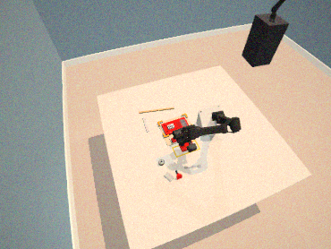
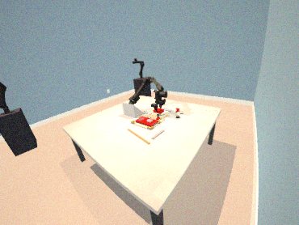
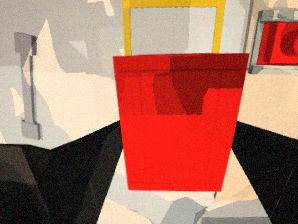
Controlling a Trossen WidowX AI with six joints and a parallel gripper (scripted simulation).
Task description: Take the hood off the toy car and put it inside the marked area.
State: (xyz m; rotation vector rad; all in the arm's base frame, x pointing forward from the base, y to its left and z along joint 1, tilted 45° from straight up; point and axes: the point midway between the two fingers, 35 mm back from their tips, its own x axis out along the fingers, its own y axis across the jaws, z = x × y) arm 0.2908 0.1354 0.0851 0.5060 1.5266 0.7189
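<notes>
My gripper tip is now 15 cm to the right of the grey bar and 5 cm above it. From my gripper tip the other things lie so: hood: right at my gripper tip; then thin wooden stick: 11 cm ahead, 41 cm to the right, 4 cm below.
</notes>
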